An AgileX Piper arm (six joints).
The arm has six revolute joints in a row. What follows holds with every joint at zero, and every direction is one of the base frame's. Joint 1 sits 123 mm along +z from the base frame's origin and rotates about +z. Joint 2 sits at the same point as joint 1 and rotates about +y. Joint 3 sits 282.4 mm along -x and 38.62 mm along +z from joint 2 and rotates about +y. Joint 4 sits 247.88 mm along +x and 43.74 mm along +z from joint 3 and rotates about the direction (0.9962, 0, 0.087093). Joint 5 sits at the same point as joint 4 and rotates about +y. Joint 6 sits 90.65 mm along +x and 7.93 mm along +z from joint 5 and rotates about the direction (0.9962, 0, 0.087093). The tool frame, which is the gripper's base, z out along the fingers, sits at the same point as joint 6; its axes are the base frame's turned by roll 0, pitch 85.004 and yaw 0 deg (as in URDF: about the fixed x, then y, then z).
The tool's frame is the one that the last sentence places.
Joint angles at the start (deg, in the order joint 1, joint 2, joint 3, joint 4, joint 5, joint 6):
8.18 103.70 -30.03 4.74 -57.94 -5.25
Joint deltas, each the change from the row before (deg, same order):
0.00 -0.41 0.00 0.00 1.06 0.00
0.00 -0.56 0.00 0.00 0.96 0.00
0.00 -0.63 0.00 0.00 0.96 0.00
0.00 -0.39 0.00 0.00 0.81 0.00
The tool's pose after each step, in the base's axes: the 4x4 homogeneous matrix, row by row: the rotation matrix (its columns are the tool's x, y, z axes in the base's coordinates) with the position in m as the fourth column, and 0 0 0 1 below. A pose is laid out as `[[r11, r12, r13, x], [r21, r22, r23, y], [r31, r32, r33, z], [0, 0, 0, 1]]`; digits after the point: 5 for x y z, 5 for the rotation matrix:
[[-0.19322, -0.08385, 0.97757, 0.30255], [-0.07448, 0.99472, 0.07060, 0.03713], [-0.97832, -0.05916, -0.19844, 0.14613], [0, 0, 0, 1]]
[[-0.20006, -0.08478, 0.97611, 0.30201], [-0.07430, 0.99469, 0.07117, 0.03712], [-0.97696, -0.05829, -0.20530, 0.14761], [0, 0, 0, 1]]
[[-0.20571, -0.08565, 0.97486, 0.30141], [-0.07396, 0.99467, 0.07178, 0.03711], [-0.97581, -0.05734, -0.21095, 0.14946], [0, 0, 0, 1]]
[[-0.21285, -0.08652, 0.97325, 0.30095], [-0.07403, 0.99464, 0.07223, 0.03710], [-0.97428, -0.05668, -0.21812, 0.15027], [0, 0, 0, 1]]

